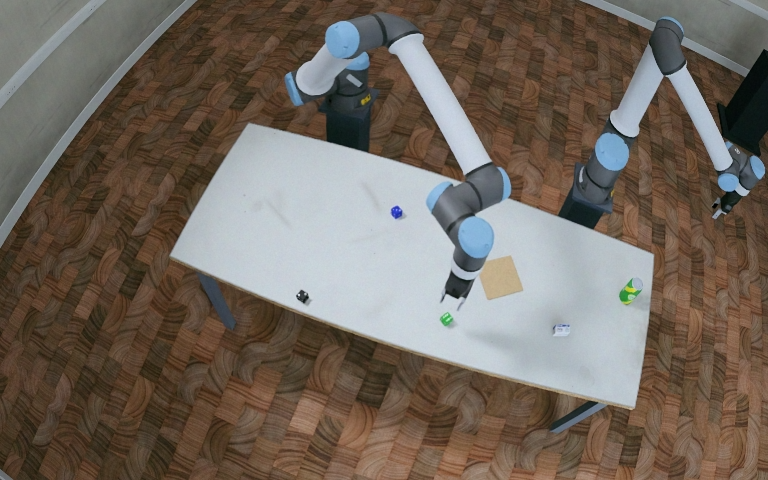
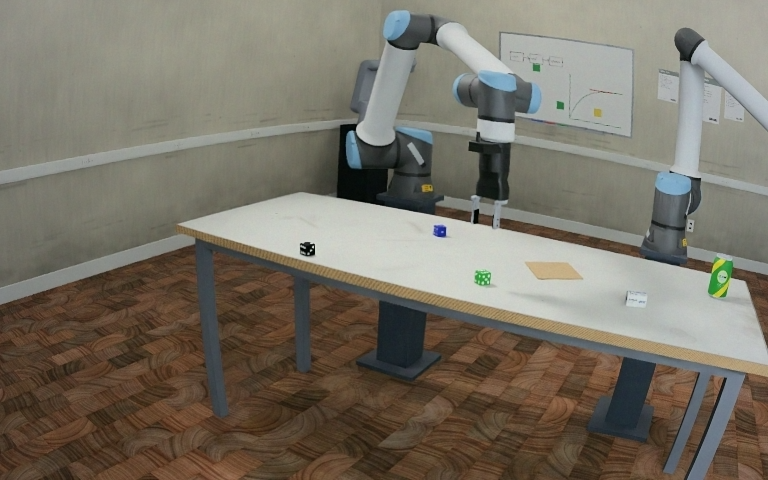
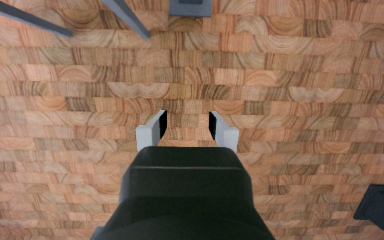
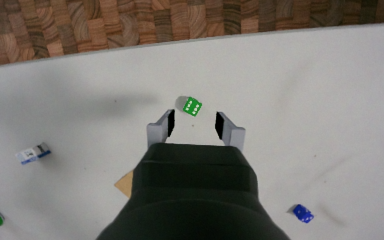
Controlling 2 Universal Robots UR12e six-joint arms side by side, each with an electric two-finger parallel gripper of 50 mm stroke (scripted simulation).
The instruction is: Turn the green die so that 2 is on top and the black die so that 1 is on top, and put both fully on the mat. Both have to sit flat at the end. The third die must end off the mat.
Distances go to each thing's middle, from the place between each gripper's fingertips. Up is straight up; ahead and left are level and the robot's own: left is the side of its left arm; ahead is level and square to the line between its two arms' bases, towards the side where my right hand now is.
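Labels:
Counting from my right hand (image 2: pixel 484 226), I see the tan mat (image 1: pixel 499 277) 130 mm to the left, 220 mm behind and 160 mm below.
The tan mat is 59 cm ahead of my left hand and 92 cm to the right of it, and it is also 18 cm below it.

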